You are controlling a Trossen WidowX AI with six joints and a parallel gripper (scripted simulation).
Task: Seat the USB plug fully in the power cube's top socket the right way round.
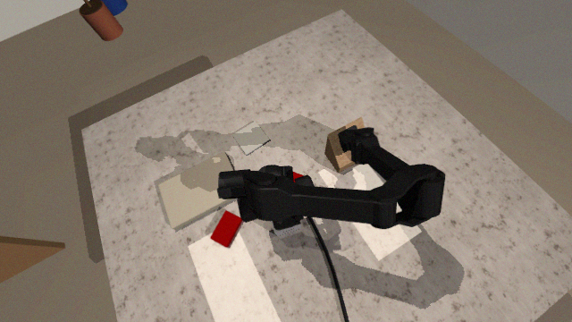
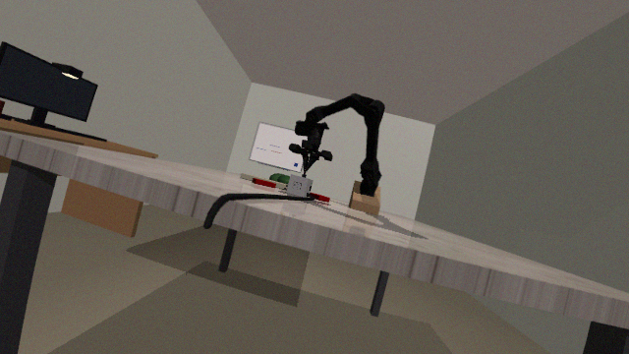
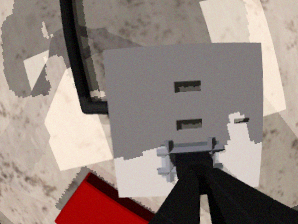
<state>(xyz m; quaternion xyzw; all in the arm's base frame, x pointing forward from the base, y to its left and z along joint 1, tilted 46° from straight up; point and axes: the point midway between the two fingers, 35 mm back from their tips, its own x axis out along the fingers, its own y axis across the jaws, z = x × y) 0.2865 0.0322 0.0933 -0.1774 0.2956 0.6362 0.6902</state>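
My gripper tip is now 20 mm above the USB plug. From my gripper tip the other things lie so: beige pad (200 mm ahead, 210 mm to the right, 90 mm below).
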